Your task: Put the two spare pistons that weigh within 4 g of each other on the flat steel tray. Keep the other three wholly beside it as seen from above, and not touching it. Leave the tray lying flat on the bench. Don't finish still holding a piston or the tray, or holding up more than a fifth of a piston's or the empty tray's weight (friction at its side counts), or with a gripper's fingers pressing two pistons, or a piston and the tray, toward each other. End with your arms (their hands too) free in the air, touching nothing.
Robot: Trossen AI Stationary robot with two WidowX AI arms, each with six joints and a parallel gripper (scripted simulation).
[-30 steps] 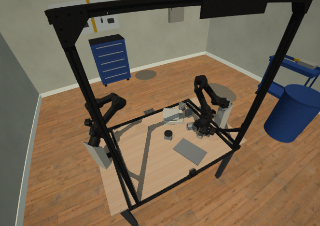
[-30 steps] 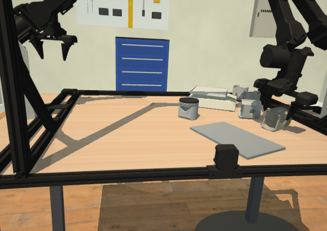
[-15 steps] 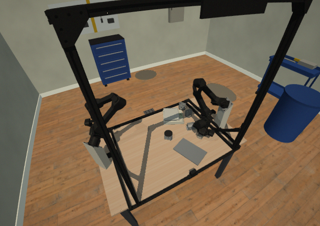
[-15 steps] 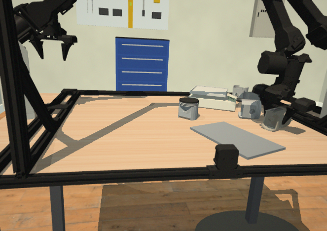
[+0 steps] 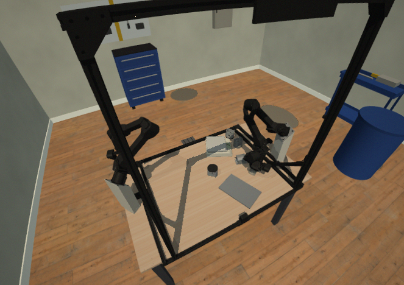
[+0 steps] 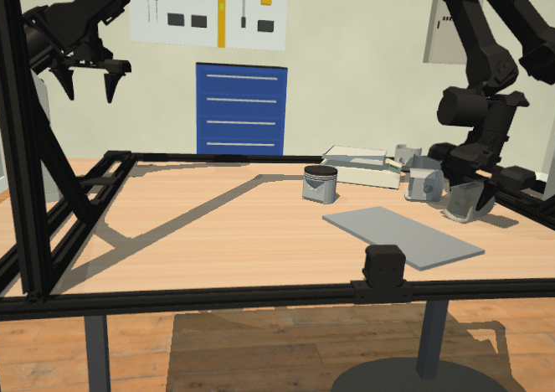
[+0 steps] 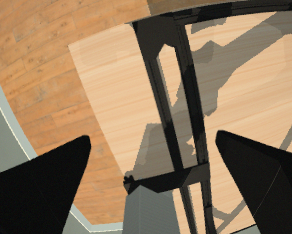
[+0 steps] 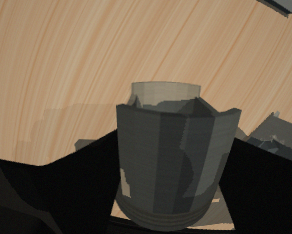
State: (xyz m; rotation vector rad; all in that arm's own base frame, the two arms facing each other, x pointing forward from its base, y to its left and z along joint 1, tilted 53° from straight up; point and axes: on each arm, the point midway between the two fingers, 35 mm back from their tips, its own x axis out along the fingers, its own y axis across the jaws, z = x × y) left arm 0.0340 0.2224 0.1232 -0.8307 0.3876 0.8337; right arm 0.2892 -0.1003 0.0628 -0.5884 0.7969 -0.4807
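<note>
Now: the tan piston 10 mm ahead of my right hand, 10 mm to the right of it and 30 mm below it. Round my right hand: white weighing scale: 320 mm ahead, 140 mm to the left, 30 mm below; flat grey steel tray: 90 mm behind, 170 mm to the left, 60 mm below; dark-topped piston: 100 mm ahead, 280 mm to the left, 20 mm below.
</note>
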